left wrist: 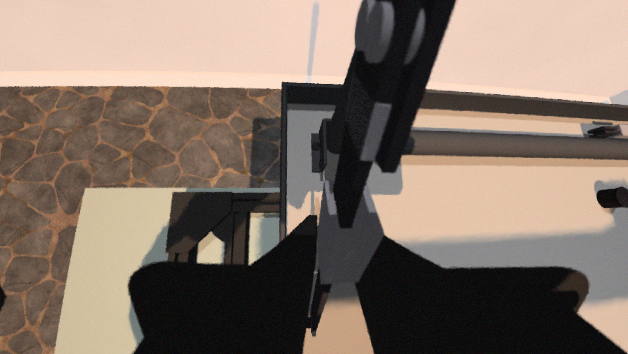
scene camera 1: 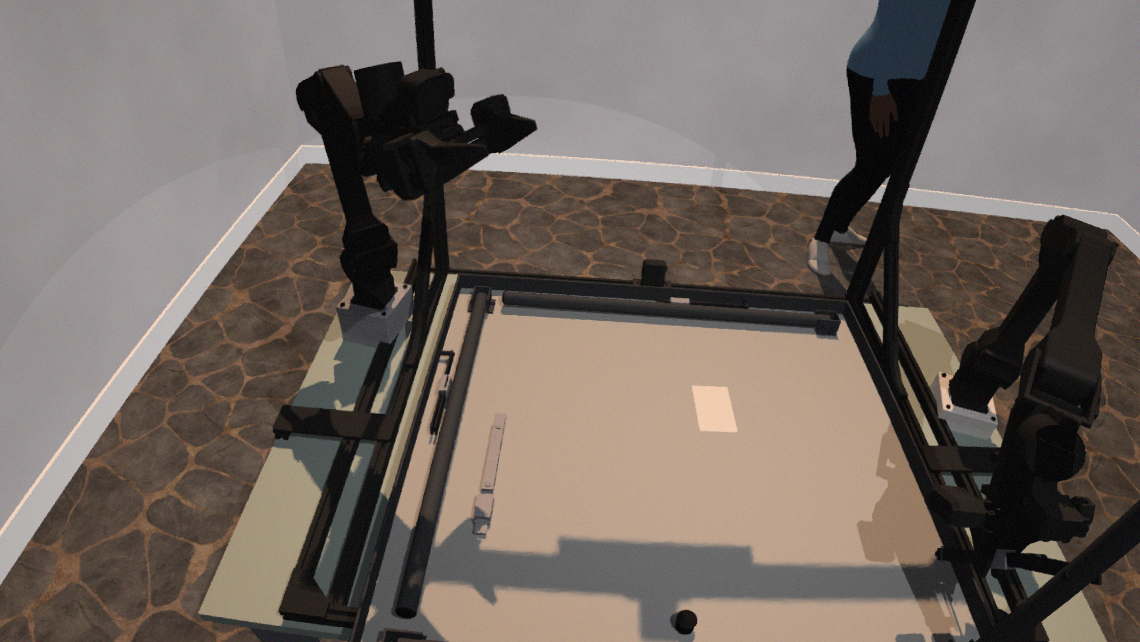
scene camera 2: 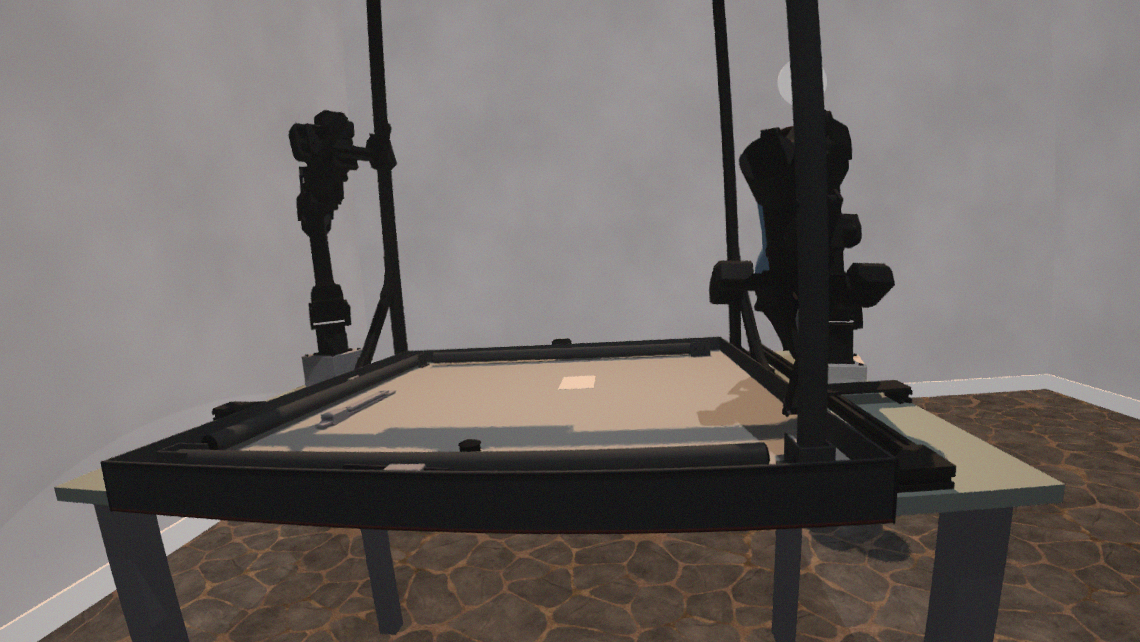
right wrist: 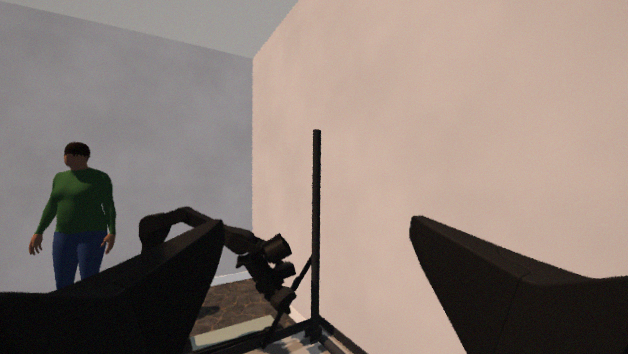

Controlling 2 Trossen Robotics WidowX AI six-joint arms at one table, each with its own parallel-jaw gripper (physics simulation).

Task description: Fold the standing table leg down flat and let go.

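Pixels of known places: left gripper, fingertip midpoint: (scene camera 1: 987,576) (right wrist: 288,312); right gripper, fingertip midpoint: (scene camera 1: 512,137) (scene camera 2: 368,121) (right wrist: 318,227); left arm's base, link origin: (scene camera 1: 967,397) (scene camera 2: 833,360); right arm's base, link origin: (scene camera 1: 374,295) (scene camera 2: 333,352).
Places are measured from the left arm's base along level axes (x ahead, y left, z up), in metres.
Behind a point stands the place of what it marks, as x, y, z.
The standing table leg (scene camera 1: 1116,533) @(0.076, 0.526, 0.320) (scene camera 2: 809,199) @(0.067, 0.533, 0.246) (right wrist: 316,200) @(0.075, 0.521, 0.424) is a dark pole rising at the front right corner of the upturned table's frame (scene camera 2: 510,498) @(0.301, 0.644, 0.015). In the left wrist view a dark diagonal bar, which looks like the leg (left wrist: 432,35), passes over the fingers. My left gripper (scene camera 1: 1003,562) @(0.068, 0.436, 0.095) (left wrist: 330,223) @(0.068, 0.436, 0.095) is low beside the leg, shut on a flat grey piece, seemingly the leg's brace. Scene camera 2 shows the leg partly hiding the left arm. My right gripper (scene camera 1: 508,137) @(0.706, 0.355, 0.462) (right wrist: 318,227) @(0.706, 0.355, 0.462) is open and empty, high over the left back of the table.
Three dark legs lie folded: one along the left (scene camera 1: 454,422) @(0.786, 0.389, 0.022), one along the back (scene camera 1: 638,306) @(0.611, 0.006, 0.011) and one along the front (scene camera 2: 606,458) @(0.238, 0.580, 0.031). A pale metal strut (scene camera 1: 494,454) @(0.713, 0.410, 0.008) lies by the left leg. Tall braced posts (scene camera 1: 428,39) @(1.008, 0.011, 0.440) (scene camera 1: 925,151) @(0.187, -0.243, 0.321) stand at the back corners. A person (scene camera 1: 897,47) stands behind.
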